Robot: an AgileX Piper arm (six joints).
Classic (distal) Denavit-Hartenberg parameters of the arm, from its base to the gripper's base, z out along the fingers. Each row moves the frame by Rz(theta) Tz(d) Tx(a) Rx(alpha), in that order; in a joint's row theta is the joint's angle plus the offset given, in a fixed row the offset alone. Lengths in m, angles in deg.
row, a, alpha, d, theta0
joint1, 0, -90, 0.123, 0
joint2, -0.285, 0, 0, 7.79
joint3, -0.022, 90, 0, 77.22
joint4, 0, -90, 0.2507, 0
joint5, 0, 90, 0, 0
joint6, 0, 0, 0.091, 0
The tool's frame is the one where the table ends.
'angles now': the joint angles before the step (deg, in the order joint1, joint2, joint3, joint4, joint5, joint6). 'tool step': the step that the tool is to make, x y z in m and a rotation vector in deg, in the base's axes. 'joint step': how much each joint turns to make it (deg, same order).
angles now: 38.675 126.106 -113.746 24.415 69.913 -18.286
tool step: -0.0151 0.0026 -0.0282 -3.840 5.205 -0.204
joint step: 1.427 0.395 5.353 -0.002 0.011 1.809
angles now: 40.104 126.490 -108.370 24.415 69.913 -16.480
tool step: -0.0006 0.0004 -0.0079 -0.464 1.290 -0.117
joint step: 0.004 0.688 0.585 0.488 0.010 0.009
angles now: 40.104 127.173 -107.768 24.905 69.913 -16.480
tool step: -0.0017 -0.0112 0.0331 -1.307 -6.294 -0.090
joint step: -0.007 -4.602 0.132 -5.378 0.024 1.330
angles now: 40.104 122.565 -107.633 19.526 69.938 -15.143
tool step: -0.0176 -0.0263 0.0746 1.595 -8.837 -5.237
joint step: -0.004 -10.842 1.170 -6.136 0.208 6.284
